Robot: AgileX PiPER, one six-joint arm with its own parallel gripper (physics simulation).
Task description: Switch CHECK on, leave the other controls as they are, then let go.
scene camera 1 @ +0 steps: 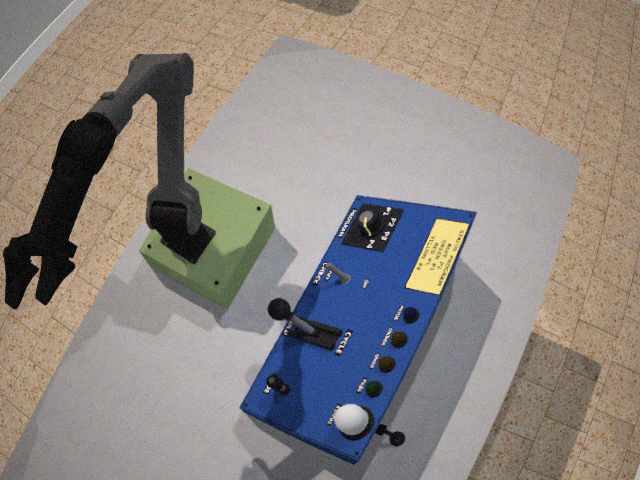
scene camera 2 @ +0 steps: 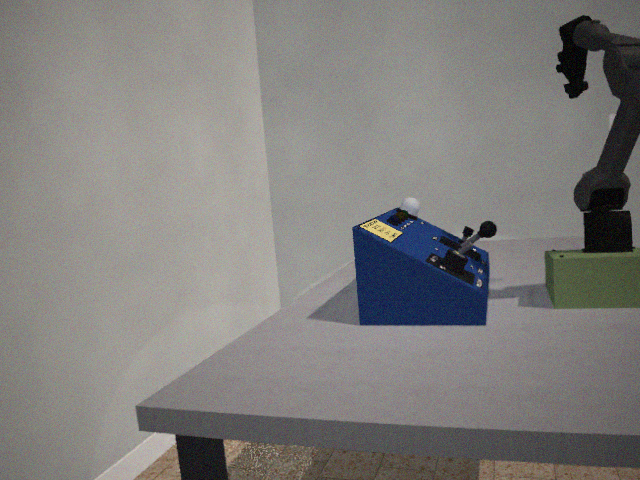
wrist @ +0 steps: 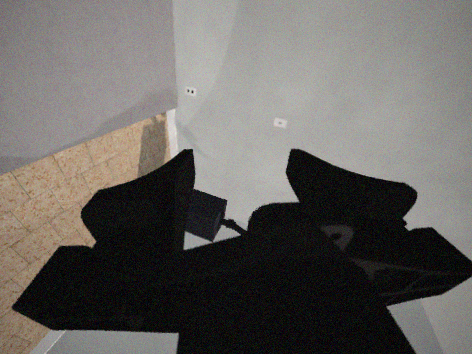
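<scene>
The blue control panel (scene camera 1: 315, 372) (scene camera 2: 418, 294) stands on the table. The CHECK switch (scene camera 1: 338, 273) is a small grey toggle near the panel's robot-side edge, between the PROGRAM dial and the CYCLE lever. Its bat leans toward the CHECK lettering on the robot side; the small position labels are too blurred to read surely. My gripper (scene camera 1: 29, 302) (scene camera 2: 574, 96) (wrist: 242, 161) is open and empty. It hangs high and well away from the panel, on the far side of the green base block. The switch does not show in the wrist view.
The black-knobbed CYCLE lever (scene camera 1: 279, 308) (scene camera 2: 486, 228) sticks up close to the switch. The PROGRAM dial (scene camera 1: 366, 222), a small black control (scene camera 1: 277, 383), several lamps and a white dome (scene camera 1: 352, 419) (scene camera 2: 410, 206) are on the panel. The green block (scene camera 1: 232, 232) (scene camera 2: 589, 279) carries my arm.
</scene>
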